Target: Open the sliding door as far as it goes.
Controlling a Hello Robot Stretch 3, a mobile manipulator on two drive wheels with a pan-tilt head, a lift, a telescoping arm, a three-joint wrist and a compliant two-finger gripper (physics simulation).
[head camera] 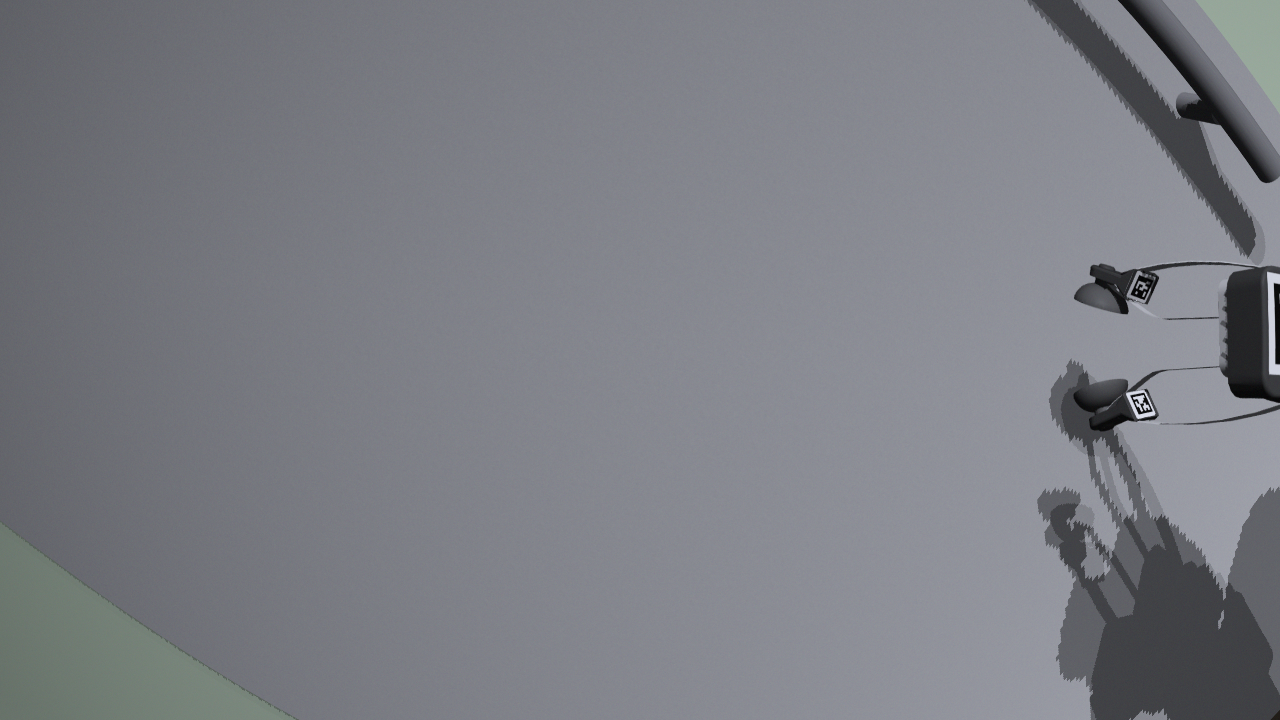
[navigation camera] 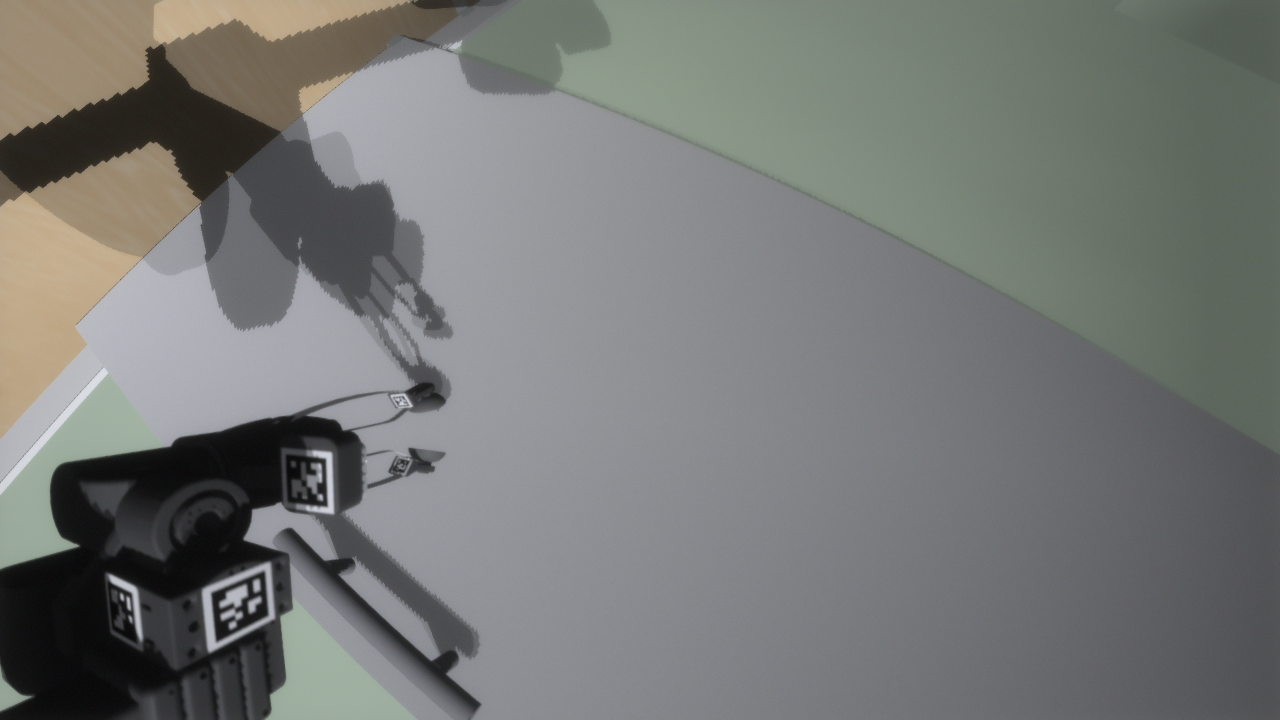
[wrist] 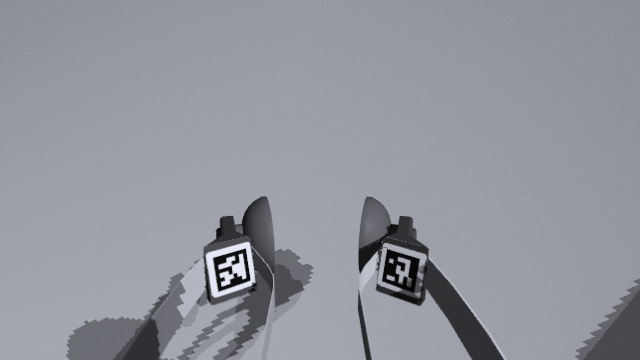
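The sliding door is a large plain grey panel. Its dark bar handle stands off the panel on two short posts near one edge; part of it is cut off at the top right of the head view. My gripper is open and empty in front of the panel, a little to one side of the handle's near end. The handle is not between the fingers and does not show in the wrist view. I cannot tell whether the fingertips touch the panel.
A green wall shows beyond the door's edges. Wooden floor and a pale skirting board lie at the left of the navigation view. Shadows of my arm and of the handle fall on the panel.
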